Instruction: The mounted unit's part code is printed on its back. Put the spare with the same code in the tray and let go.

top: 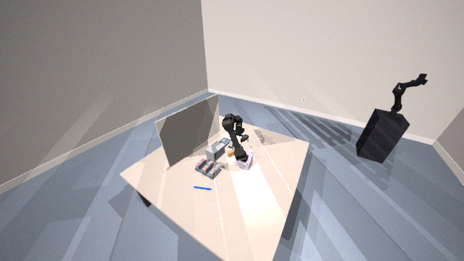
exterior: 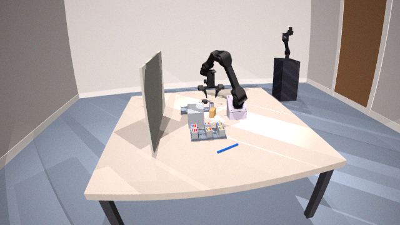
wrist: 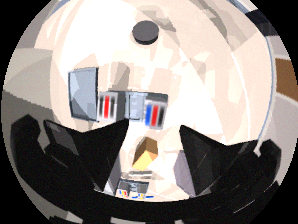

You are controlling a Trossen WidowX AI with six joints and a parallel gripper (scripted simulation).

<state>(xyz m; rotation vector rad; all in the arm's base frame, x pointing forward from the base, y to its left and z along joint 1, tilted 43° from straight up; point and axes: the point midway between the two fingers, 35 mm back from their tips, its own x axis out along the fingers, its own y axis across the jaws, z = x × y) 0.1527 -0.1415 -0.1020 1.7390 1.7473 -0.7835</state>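
My gripper tip is now 5 cm above the spare. The rest, counted from my gripper tip: brown block: 12 cm to the left, 6 cm below, 1 cm ahead; black disc: 15 cm to the right, 8 cm below, 3 cm ahead; flat grey tray: 18 cm ahead, 8 cm below, 1 cm to the right.
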